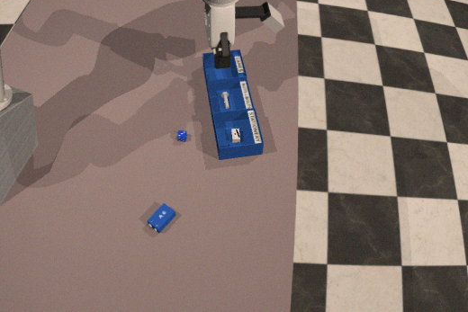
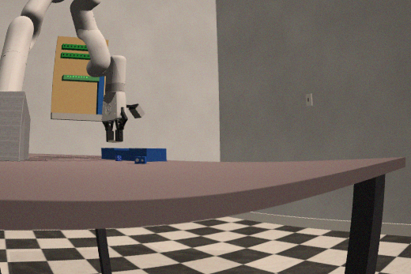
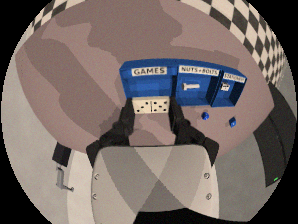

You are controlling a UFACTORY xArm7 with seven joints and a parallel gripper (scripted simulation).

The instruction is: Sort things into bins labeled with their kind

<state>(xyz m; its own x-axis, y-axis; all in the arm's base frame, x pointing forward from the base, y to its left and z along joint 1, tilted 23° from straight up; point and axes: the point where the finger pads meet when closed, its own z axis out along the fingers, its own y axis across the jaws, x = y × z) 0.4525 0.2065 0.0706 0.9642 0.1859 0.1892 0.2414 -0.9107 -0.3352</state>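
The cream domino is 1 cm below my hand. Also, from my hand: blue three-part bin: 8 cm to the right, 6 cm below, 3 cm ahead; then bolt: 7 cm to the right, 7 cm below, 2 cm ahead; then white sharpener: 16 cm to the right, 6 cm below, 5 cm ahead.
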